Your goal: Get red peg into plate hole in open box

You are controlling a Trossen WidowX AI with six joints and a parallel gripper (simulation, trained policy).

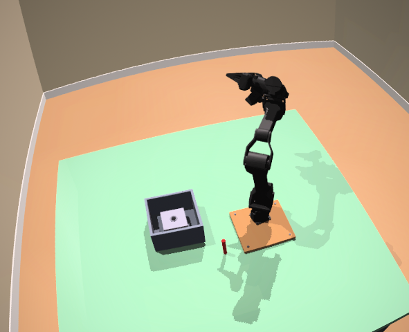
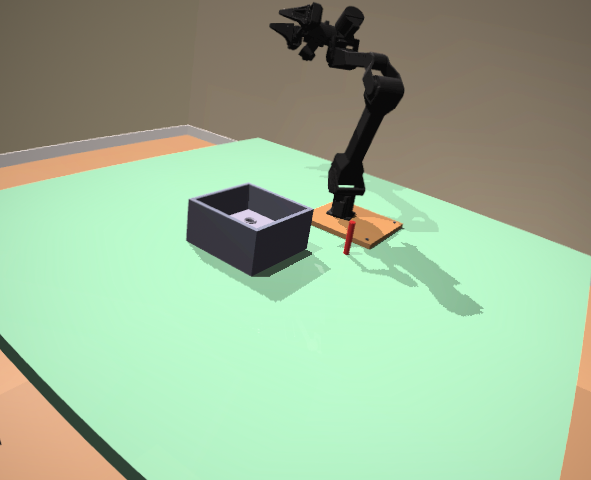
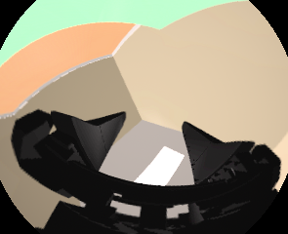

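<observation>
My gripper tip is 43 cm above the red peg, 38 cm to the right of it and 23 cm short of it. Round my gripper tip: dark grey box: 45 cm below, 35 cm ahead, 18 cm to the left.
</observation>
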